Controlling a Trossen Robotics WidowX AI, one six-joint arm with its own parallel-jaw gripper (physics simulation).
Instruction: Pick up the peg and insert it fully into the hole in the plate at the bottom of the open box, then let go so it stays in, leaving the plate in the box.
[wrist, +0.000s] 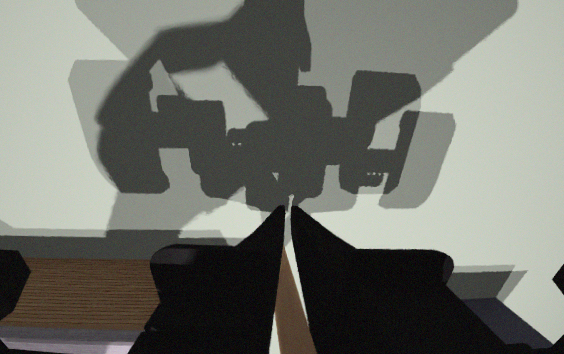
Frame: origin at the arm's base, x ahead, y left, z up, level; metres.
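Seen in the pictures: gripper, fingertip midpoint: (287, 211).
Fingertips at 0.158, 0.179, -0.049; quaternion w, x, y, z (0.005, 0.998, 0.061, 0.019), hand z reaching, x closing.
Observation:
Offsets run from my fingertips to a thing's top centre, as dx, dy, dz. "*": to the spot under its first point. Level surfaces: height alone.
The peg @[* +0.002, -0.019, +0.057] (295, 325) is a slim brown rod. Its far end shows near the pale table surface, and it runs towards the bottom edge of the wrist view, where it is cut off. My gripper (287, 211) is shut on the peg, with its black fingertips almost together and a narrow slit between them. The peg shows in the slit, slightly slanted, partly hidden by the left finger; its contact with the fingers lies near or below the bottom edge. The hole in the plate does not show. I cannot tell which side object is the open box.
A wood-grain body (90, 292) with a pale lilac surface (65, 345) stands at the lower left, partly hidden by the gripper. A dark blue-grey object @[* +0.232, -0.082, +0.019] (505, 320) stands at the lower right. Overlapping shadows of the arm fall across the pale table @[dz -0.003] (500, 150).

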